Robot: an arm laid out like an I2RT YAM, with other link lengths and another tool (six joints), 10 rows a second.
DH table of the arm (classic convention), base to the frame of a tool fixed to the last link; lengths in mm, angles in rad. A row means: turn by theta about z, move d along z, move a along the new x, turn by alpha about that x. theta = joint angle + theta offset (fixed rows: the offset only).
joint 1: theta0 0; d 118.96; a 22.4; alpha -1.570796
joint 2: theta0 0; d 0; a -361.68; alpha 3.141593
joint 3: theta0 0.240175; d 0; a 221.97; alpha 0
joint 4: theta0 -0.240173; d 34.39; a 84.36; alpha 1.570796
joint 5: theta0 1.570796; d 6.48; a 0; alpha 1.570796
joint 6: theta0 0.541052; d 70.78; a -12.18; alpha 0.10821
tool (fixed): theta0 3.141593; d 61.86; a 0; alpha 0
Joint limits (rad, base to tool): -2.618..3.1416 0..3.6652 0..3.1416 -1.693..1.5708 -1.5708..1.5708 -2.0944..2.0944
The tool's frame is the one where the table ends.
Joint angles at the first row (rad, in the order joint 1, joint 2, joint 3, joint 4, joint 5, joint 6):
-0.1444 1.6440 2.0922 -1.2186 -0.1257 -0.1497
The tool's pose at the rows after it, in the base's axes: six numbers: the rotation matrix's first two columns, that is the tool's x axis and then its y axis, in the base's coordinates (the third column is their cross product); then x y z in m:
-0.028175 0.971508 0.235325 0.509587 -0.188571 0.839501 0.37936 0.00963 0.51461
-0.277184 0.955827 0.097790 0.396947 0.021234 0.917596 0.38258 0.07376 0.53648
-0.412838 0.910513 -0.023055 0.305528 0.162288 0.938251 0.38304 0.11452 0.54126
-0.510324 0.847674 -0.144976 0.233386 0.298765 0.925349 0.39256 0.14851 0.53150
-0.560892 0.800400 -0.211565 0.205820 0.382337 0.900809 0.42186 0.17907 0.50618
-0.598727 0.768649 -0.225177 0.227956 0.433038 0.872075 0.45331 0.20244 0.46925
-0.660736 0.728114 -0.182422 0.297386 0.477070 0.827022 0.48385 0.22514 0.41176
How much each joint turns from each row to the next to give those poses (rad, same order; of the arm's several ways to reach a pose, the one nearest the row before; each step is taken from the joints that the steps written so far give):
0.1881 -0.0038 0.0969 0.0480 -0.0027 -0.1904
0.1678 0.0007 0.0172 0.0988 0.0191 -0.1495
0.1046 0.0118 0.0007 0.0550 0.0214 -0.1210
0.0740 0.0412 0.0038 0.0339 0.0179 -0.1285
0.0408 0.0832 0.0004 0.0538 0.0141 -0.0748
0.0145 0.0942 0.0000 0.0340 -0.0061 -0.0335
0.0011 0.1187 0.0000 0.0026 -0.0511 -0.0172

